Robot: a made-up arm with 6 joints.
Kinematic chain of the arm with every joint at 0, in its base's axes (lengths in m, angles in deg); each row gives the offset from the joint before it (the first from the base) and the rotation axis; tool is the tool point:
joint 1: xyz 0 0 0.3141 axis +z
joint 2: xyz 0 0 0 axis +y
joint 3: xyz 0 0 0.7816 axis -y
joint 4: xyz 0 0 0 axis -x
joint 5: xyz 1.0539 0 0 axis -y
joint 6: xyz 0 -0.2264 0 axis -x
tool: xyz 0 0 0
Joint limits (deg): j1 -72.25..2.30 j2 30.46..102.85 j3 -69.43..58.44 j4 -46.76..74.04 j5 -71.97..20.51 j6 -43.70..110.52
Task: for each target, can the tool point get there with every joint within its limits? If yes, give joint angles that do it. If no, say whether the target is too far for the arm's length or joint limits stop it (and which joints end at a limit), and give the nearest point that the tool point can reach.
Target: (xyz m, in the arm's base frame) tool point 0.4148 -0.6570 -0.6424
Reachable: yes | joints -41.84 82.66 -4.65 -20.01 -53.09 32.32
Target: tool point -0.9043 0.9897 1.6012
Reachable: no: joint limits stop it (at a limit: joint 1, joint 2, joint 3, joint 4) | nearest point -0.2405 0.2427 0.1621 | short by 1.752 m
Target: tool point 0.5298 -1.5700 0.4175
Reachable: yes | joints -64.74 55.21 29.78 32.56 -30.38 43.11
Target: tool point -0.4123 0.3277 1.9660
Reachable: no: joint limits stop it (at a limit: joint 1, joint 2, joint 3, joint 4) | nearest point 1.2263 -0.0130 1.6745 | short by 1.699 m
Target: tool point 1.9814 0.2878 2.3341
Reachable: no: too far | nearest point 1.2866 -0.0106 1.6177 | short by 1.042 m
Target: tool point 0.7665 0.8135 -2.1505
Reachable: no: too far | nearest point 0.7810 -0.0309 -0.9357 | short by 1.480 m
